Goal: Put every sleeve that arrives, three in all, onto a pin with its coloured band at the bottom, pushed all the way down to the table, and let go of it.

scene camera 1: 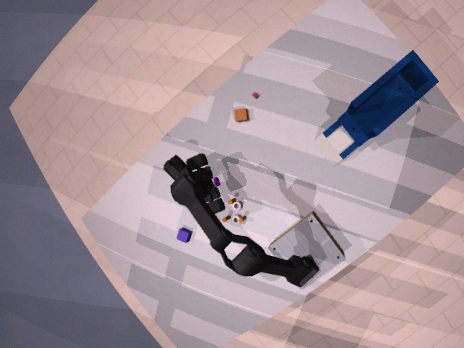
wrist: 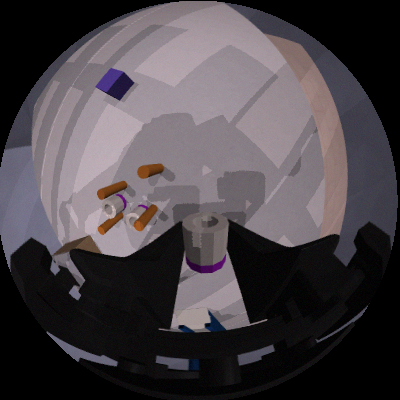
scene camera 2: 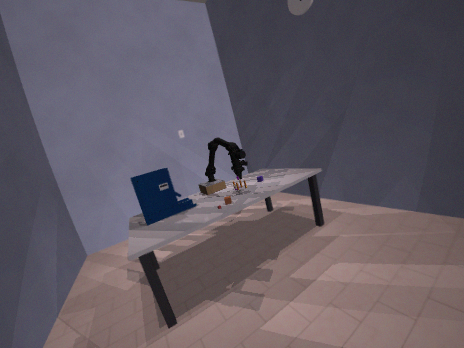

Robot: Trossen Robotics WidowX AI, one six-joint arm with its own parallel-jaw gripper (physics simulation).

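My gripper [scene camera 1: 213, 183] [wrist: 203, 225] is shut on a grey hollow sleeve [wrist: 204, 245] with a purple band, raised above the table. In the wrist view the sleeve's plain open end faces the camera and its band is at the far end; it looks turned sideways. The band also shows in scene camera 1. Two more grey sleeves [wrist: 114, 206] [wrist: 134, 218] [scene camera 1: 237, 205] [scene camera 1: 236, 219] stand among the orange pins, their purple bands at the table end; I cannot tell what is inside them. Bare orange pins [wrist: 151, 170] [wrist: 112, 190] [wrist: 110, 223] [wrist: 146, 218] stand around them, left of my gripper in the wrist view.
A purple cube [scene camera 1: 184, 235] [wrist: 115, 84] [scene camera 2: 260, 178], an orange block [scene camera 1: 241, 115] [scene camera 2: 228, 200] and a small red cube [scene camera 1: 255, 95] lie on the table. A large blue fixture [scene camera 1: 370, 115] [scene camera 2: 155, 195] with a white pad stands farther off. A wooden-sided box [scene camera 1: 300, 240] [scene camera 2: 213, 188] is beside the arm's base.
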